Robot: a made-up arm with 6 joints.
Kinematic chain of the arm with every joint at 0, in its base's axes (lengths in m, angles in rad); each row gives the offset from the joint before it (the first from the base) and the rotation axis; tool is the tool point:
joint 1: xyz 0 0 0.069 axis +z
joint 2: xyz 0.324 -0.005 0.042 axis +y
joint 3: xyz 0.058 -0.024 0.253 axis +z
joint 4: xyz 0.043 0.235 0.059 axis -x
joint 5: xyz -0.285 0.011 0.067 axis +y
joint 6: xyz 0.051 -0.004 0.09 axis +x
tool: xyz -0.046 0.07 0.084
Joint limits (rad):
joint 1: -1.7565..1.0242
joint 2: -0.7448..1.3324
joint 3: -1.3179..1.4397
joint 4: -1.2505..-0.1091
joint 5: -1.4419..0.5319
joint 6: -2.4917..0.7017
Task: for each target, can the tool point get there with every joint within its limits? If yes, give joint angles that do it. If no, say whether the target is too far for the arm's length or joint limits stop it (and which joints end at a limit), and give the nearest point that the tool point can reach.
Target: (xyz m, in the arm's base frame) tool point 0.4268 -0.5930 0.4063
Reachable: yes | joints -1.4006 1.0836 -0.2096 -0.2502 0.1474 -1.4287
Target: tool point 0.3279 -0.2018 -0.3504
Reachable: no: joint limits stop it (at a limit: joint 2, joint 3, joint 4, joint 6) | nearest point 0.6211 -0.3822 0.0114 | short by 0.499 m
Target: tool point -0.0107 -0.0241 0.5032
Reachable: yes | joints 0.6661 -0.2030 0.7373 -0.8567 0.3460 -1.3915
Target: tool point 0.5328 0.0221 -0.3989
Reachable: no: joint limits stop it (at a limit: joint 2, joint 3, joint 4, joint 5) | nearest point 0.8158 0.0338 -0.0800 | short by 0.427 m
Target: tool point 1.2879 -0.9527 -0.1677
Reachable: no: too far | nearest point 0.7876 -0.5826 -0.0099 | short by 0.642 m
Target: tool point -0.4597 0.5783 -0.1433
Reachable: no: joint limits stop it (at a limit: joint 1, joint 2, joint 4, joint 5) | nearest point -0.2580 0.2833 0.1627 | short by 0.470 m
